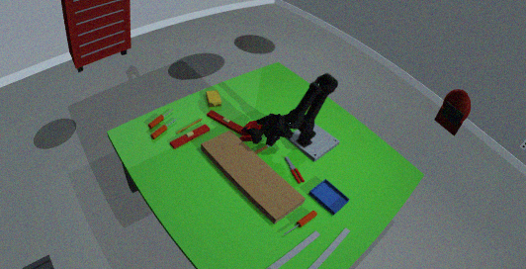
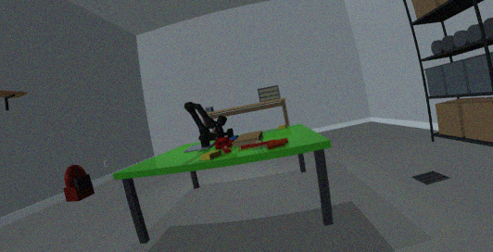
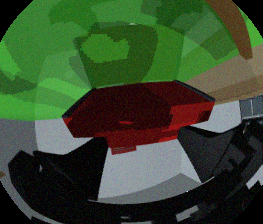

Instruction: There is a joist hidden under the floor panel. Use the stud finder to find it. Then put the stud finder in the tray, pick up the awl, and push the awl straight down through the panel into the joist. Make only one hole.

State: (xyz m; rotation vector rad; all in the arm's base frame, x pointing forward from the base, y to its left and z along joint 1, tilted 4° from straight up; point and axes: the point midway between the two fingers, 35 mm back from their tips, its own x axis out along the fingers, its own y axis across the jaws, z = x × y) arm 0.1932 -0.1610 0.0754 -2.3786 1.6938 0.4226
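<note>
Now: the stud finder 1 cm below my gripper tip and 1 cm ahead of it. Round my gripper tip: awl (11 cm to the left, 5 cm below, 2 cm behind); then blue tray (53 cm to the left, 6 cm behind, 5 cm below).
</note>
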